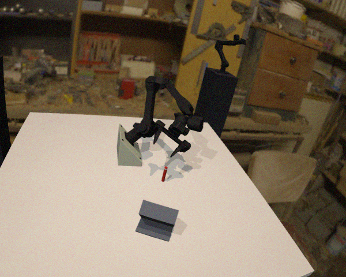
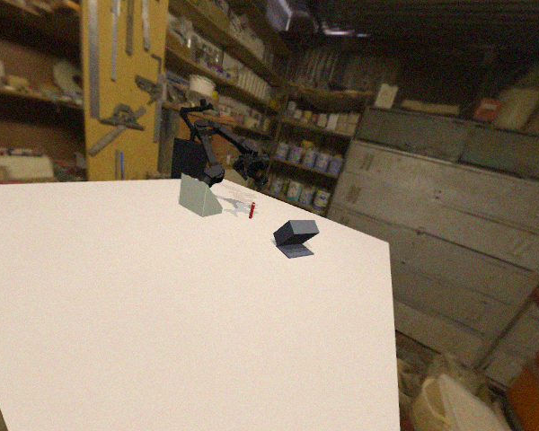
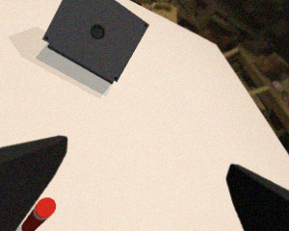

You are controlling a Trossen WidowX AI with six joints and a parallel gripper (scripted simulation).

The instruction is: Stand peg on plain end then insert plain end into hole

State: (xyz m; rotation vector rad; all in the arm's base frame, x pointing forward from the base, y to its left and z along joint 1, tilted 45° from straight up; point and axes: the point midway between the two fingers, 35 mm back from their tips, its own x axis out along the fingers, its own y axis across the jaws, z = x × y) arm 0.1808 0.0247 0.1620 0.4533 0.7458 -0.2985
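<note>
Now: the red peg 110 mm below my gripper tip and 30 mm to the left of it. Round my gripper tip: sloped panel 270 mm ahead, 100 mm below, 60 mm to the right.
</note>
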